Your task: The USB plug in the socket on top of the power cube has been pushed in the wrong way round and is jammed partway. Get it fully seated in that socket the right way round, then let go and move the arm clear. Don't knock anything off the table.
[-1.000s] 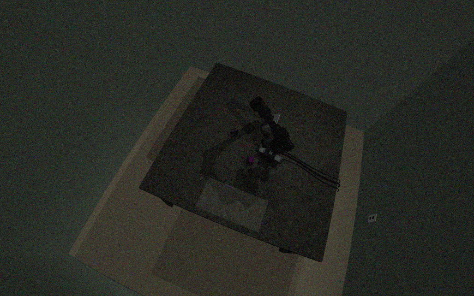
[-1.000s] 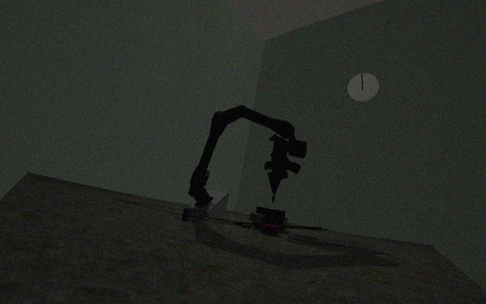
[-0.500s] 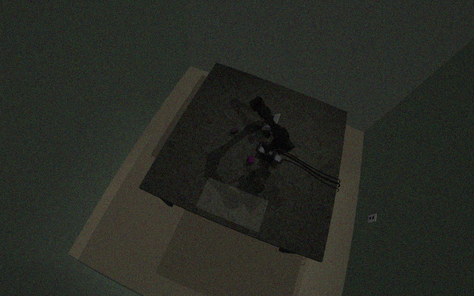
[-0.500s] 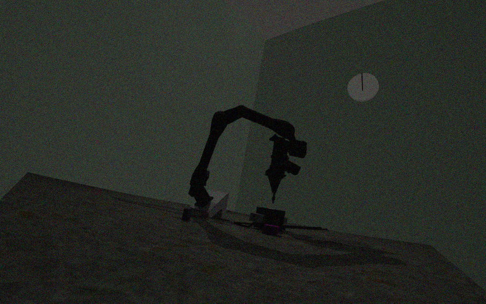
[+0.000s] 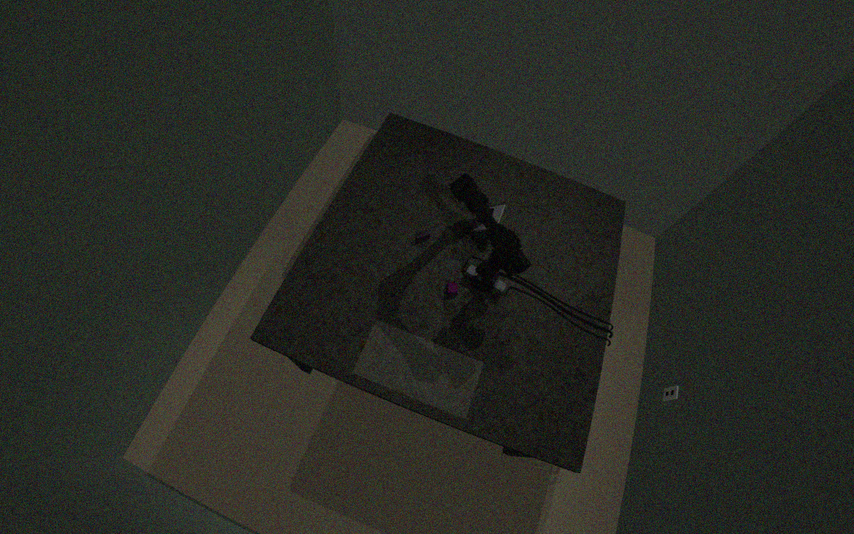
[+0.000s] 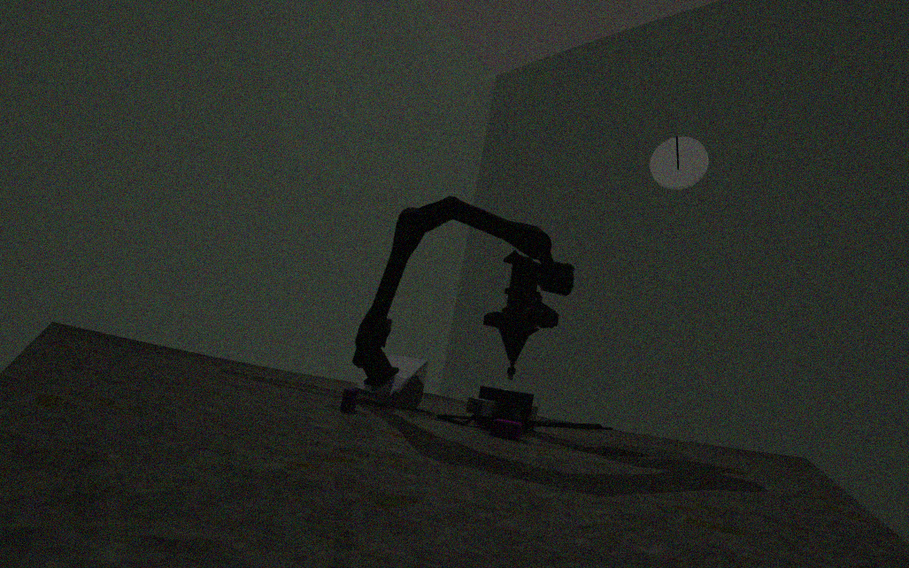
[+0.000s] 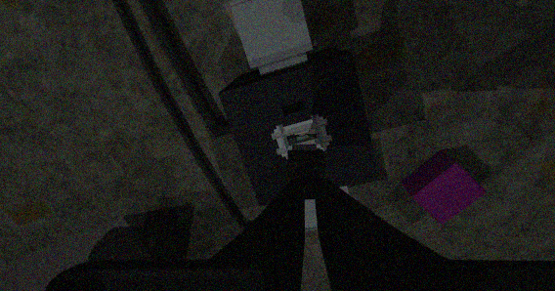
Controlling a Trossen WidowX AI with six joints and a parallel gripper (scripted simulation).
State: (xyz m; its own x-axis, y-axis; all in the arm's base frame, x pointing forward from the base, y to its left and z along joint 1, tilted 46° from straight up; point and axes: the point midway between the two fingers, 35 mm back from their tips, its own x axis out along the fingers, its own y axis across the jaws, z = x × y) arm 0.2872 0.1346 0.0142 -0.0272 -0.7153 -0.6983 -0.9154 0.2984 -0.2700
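Right now my gripper tip is 2 cm above the dark USB plug. The rest, counted from my gripper tip: magenta block (12 cm below, 11 cm to the right, 8 cm ahead); USB socket (7 cm below).
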